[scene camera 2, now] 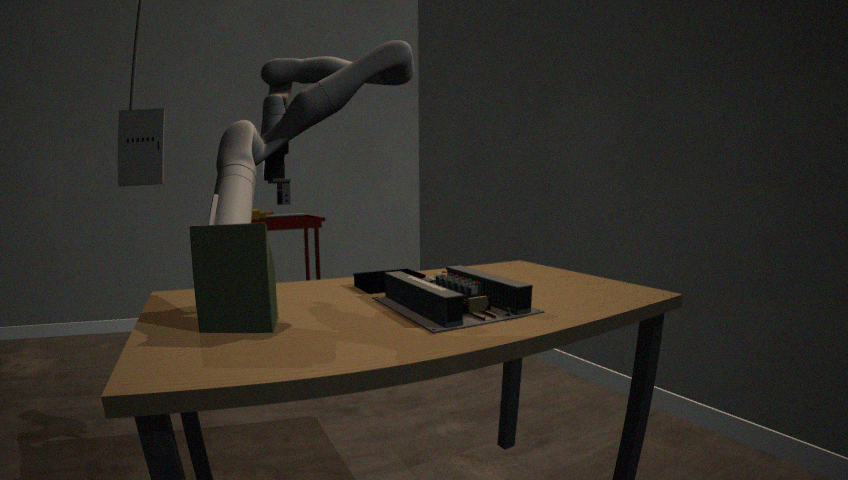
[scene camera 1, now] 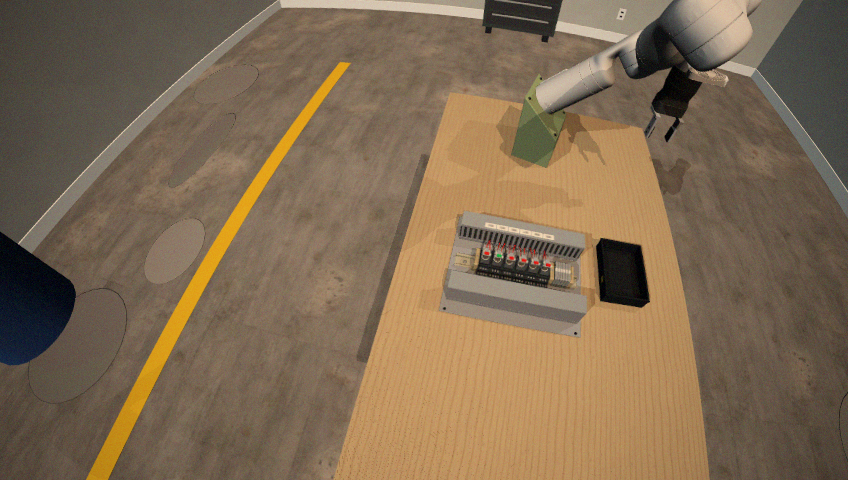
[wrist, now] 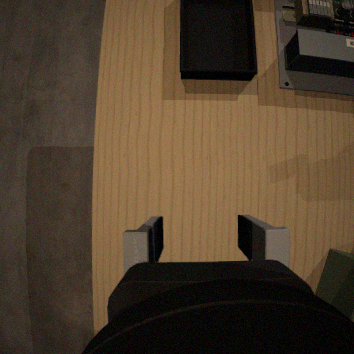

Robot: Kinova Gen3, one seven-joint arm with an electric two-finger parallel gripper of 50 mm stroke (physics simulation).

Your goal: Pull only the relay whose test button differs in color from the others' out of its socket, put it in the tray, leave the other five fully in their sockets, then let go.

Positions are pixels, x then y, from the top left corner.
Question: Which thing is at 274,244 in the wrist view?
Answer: My gripper.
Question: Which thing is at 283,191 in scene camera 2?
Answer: My gripper.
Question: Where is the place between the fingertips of my gripper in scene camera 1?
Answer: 656,137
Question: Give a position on a grey panel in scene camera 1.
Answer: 462,246
